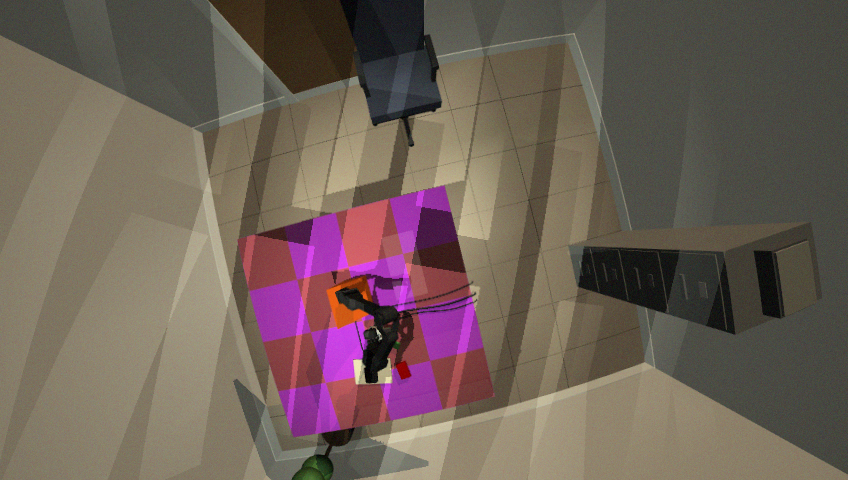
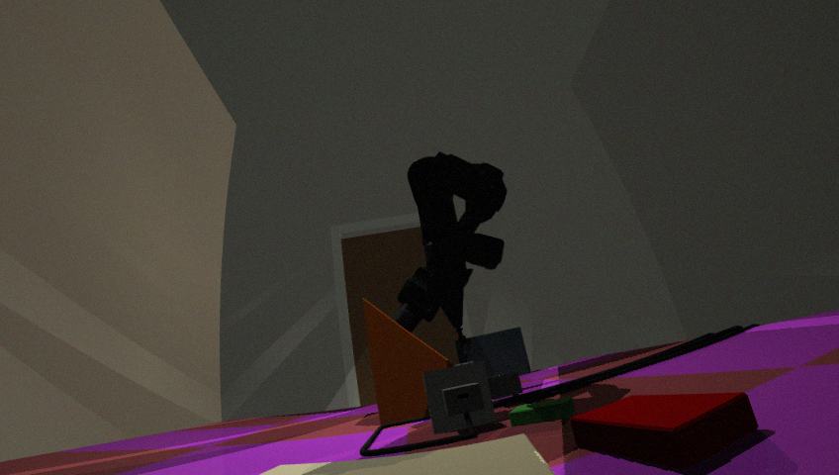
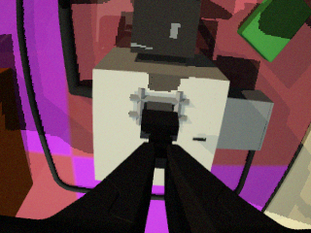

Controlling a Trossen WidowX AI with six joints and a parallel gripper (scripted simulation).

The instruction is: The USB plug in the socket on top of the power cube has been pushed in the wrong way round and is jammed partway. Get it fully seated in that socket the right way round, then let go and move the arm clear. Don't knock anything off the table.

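Right now the dark USB plug is 20 mm below my gripper tip. From my gripper tip the other things lie so: pale sheet 220 mm ahead, 130 mm to the right, 120 mm below; then green block 120 mm below, 100 mm ahead, 50 mm to the left; then USB socket 60 mm below.
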